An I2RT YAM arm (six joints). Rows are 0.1 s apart.
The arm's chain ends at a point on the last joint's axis. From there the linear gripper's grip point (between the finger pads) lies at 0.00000 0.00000 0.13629 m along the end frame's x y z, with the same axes.
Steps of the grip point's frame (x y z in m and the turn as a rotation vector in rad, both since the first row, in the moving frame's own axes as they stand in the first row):
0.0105 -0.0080 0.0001 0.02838 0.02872 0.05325
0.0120 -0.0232 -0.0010 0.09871 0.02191 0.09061
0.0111 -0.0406 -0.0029 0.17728 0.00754 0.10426
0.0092 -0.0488 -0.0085 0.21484 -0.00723 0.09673
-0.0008 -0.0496 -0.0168 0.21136 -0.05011 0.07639
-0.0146 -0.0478 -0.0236 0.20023 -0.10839 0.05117
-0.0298 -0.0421 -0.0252 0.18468 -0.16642 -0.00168
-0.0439 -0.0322 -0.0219 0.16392 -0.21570 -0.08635
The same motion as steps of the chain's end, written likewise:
0.0065 -0.0042 0.0002 0.02838 0.02872 0.05325
0.0084 -0.0099 -0.0003 0.09871 0.02191 0.09061
0.0088 -0.0167 -0.0008 0.17728 0.00754 0.10426
0.0088 -0.0197 -0.0054 0.21484 -0.00723 0.09673
0.0049 -0.0208 -0.0136 0.21136 -0.05011 0.07639
-0.0007 -0.0204 -0.0201 0.20023 -0.10839 0.05117
-0.0073 -0.0172 -0.0210 0.18468 -0.16642 -0.00168
-0.0139 -0.0114 -0.0169 0.16392 -0.21570 -0.08635

